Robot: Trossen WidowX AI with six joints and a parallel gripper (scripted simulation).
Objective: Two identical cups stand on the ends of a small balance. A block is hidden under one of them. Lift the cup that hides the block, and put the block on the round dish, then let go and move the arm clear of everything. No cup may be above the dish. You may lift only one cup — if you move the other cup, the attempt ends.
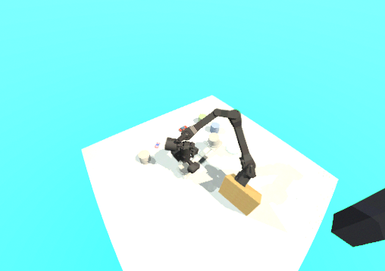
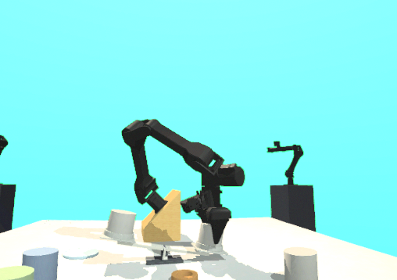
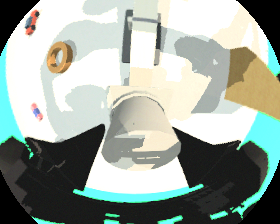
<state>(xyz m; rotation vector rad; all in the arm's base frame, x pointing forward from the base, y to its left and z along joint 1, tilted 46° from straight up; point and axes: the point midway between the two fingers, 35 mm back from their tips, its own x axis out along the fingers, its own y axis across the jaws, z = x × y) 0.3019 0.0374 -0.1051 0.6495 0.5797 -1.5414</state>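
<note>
My gripper tip is now 10 mm above the pale blue block. From my gripper tip the other things lie so: orange ring (150 mm ahead, 120 mm to the right, 40 mm below); grey cup (270 mm to the right, 60 mm above, 20 mm behind); red toy car (270 mm ahead, 260 mm to the right, 30 mm below).
</note>
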